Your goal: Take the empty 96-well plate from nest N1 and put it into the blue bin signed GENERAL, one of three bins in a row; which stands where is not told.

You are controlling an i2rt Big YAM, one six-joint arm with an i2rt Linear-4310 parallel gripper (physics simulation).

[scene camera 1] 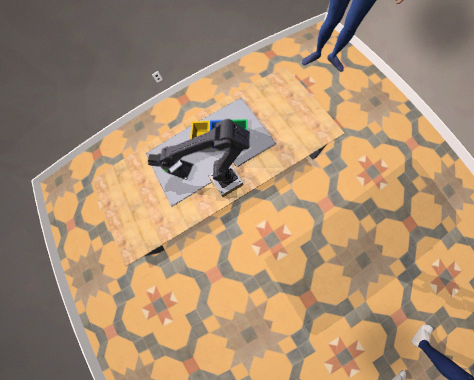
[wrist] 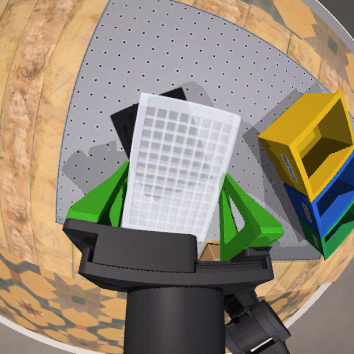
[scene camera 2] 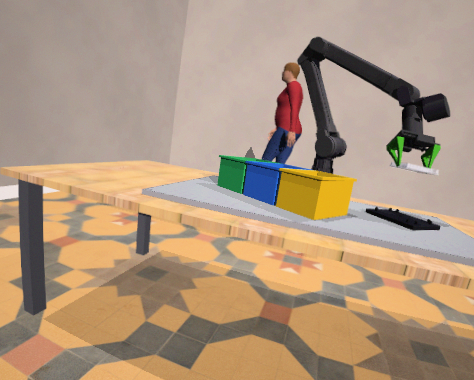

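Seen in the pictures: gripper, fingertip midpoint: [wrist: 176, 170] [scene camera 2: 413, 169]; arm's base at its link origin: [scene camera 1: 226, 178].
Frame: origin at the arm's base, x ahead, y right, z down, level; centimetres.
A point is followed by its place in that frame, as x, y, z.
My gripper [scene camera 2: 414, 166] @[27.6, -23.2, -9.6] [wrist: 176, 170] @[27.6, -23.2, -9.6] is shut on the white 96-well plate [scene camera 2: 419, 169] @[33.7, -22.6, -9.9] [wrist: 185, 140] @[30.5, -23.3, -10.7], its green fingers on the two long sides. The plate is held high in the air, roughly level. Below it lies the black nest [scene camera 2: 402, 219] @[31.4, -22.2, 4.1] [wrist: 122, 125] @[29.2, -30.5, 4.2], partly hidden by the plate in the wrist view. The blue bin [scene camera 1: 215, 123] @[37.4, 14.9, -2.5] [scene camera 2: 262, 184] @[36.9, 16.7, 0.8] [wrist: 300, 200] @[25.0, 5.8, 0.0] stands between the yellow bin [scene camera 1: 200, 125] @[43.7, 5.7, -0.9] [scene camera 2: 315, 197] @[46.6, 2.7, 0.2] [wrist: 280, 150] @[32.7, -5.4, -0.7] and the green bin [scene camera 1: 242, 123] @[26.8, 30.4, -1.2] [scene camera 2: 231, 175] @[29.2, 27.9, 0.8] [wrist: 316, 240] @[16.3, 18.6, -1.5]. The signs are too small to read. The plate is not over any bin.
The bins and the nest are on a grey perforated board [scene camera 1: 175, 192] @[14.0, -34.6, 5.4] [scene camera 2: 195, 192] @[42.4, 33.6, 5.3] [wrist: 125, 50] @[41.6, -33.5, 5.3] on the wooden table [scene camera 1: 300, 115] @[11.8, 72.0, 6.6] [scene camera 2: 125, 172] @[26.7, 68.7, 6.6] [wrist: 30, 100] @[30.7, -50.6, 6.6]. A person in red [scene camera 2: 289, 110] stands behind the table. My arm reaches across above the bins in the first scene view.
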